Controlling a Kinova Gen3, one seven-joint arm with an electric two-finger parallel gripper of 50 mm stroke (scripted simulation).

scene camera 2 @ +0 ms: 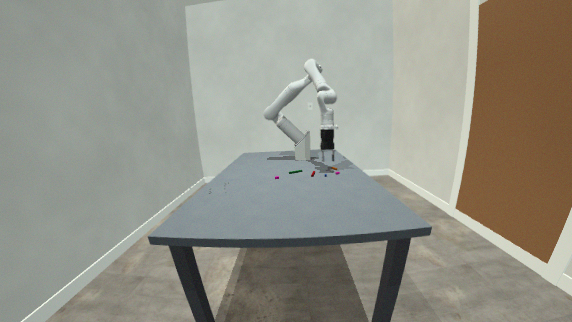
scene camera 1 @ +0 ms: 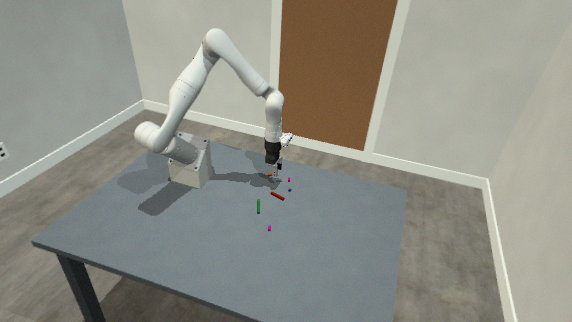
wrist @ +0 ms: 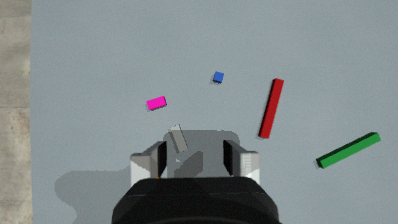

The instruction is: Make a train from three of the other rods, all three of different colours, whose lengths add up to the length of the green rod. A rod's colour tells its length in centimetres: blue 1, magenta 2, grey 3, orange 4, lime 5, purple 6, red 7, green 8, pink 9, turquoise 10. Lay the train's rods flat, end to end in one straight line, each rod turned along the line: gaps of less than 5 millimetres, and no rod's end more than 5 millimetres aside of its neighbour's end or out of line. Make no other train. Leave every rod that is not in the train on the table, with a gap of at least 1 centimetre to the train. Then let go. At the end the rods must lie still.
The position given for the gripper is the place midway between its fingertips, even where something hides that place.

In view: the gripper (wrist: pixel 195 152) and a green rod (wrist: pixel 371 138).
